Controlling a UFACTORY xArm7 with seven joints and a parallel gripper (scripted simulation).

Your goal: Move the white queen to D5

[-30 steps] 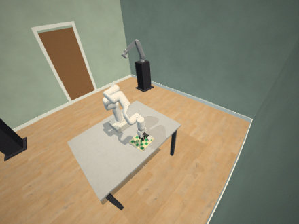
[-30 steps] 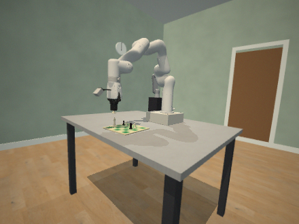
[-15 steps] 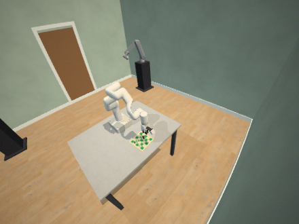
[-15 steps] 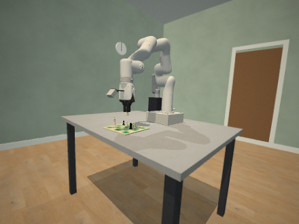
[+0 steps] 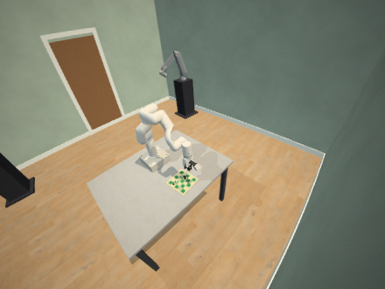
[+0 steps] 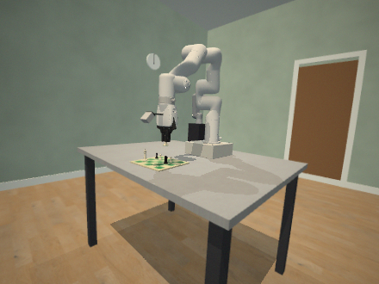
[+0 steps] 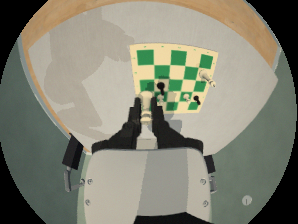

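Now: hand 140 mm above the chessboard, 80 mm to the left of it and 30 mm past it. Round my hand: black piece: 160 mm to the right, 130 mm below, 60 mm behind; then white chess piece: 10 mm below.
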